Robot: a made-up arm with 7 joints.
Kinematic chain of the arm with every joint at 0, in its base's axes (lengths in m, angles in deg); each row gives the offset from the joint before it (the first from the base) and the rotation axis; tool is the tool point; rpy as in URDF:
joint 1: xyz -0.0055 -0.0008 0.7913 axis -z
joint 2: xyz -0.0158 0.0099 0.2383 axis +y
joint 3: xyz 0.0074 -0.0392 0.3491 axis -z
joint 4: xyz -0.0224 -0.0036 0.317 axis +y
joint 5: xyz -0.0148 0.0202 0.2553 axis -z
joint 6: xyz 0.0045 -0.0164 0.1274 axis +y
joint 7: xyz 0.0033 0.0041 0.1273 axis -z
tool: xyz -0.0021 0.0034 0.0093 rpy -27.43 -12 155.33
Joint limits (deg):
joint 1: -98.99..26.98
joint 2: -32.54..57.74
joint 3: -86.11..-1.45
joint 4: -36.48..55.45
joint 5: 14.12..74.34
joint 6: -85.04..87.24
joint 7: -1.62..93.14
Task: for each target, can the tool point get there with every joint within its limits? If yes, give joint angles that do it. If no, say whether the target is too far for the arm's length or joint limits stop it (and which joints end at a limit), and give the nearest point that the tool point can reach.
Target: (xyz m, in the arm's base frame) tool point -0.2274 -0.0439 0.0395
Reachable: no: joint limits stop it (at a limit: joint 1, joint 2, joint 4, joint 5, joint 6) | nearest point -0.2118 0.8133 1.1495 | short by 1.403 m
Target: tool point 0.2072 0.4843 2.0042
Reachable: yes | joints -60.48 32.50 -19.88 10.56 49.77 -69.13 66.74
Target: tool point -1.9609 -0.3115 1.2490
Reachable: no: too far | nearest point -0.8723 -0.1385 1.6626 | short by 1.177 m
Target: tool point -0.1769 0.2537 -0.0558
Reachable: no: joint limits stop it (at a limit: joint 1, joint 2, joint 4, joint 5, joint 6) | nearest point -0.1613 0.8291 1.1386 | short by 1.326 m
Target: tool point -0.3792 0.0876 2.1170
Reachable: yes | joints -7.67 -22.69 -62.91 23.53 33.03 11.91 7.50
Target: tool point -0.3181 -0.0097 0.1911
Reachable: no: joint limits stop it (at a limit: joint 1, joint 2, joint 4, joint 5, joint 6) | nearest point -0.2562 0.7966 1.1646 | short by 1.266 m
